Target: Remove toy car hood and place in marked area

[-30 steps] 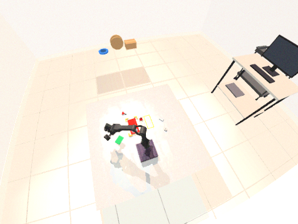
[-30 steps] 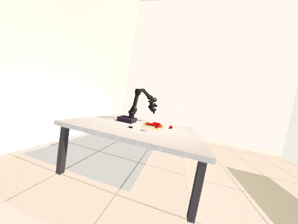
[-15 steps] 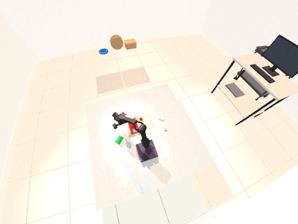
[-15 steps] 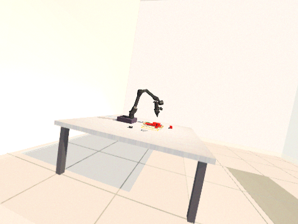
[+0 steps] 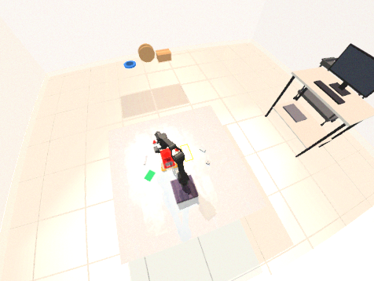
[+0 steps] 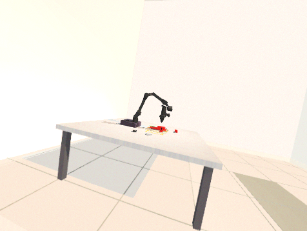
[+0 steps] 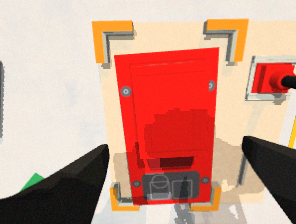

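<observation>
Right now the toy car hood is 60 mm below my gripper tip and 10 mm to the right of it. Round my gripper tip: green flat piece: 230 mm to the left, 110 mm behind, 100 mm below; grey wheel: 330 mm to the right, 270 mm behind, 100 mm below.
</observation>
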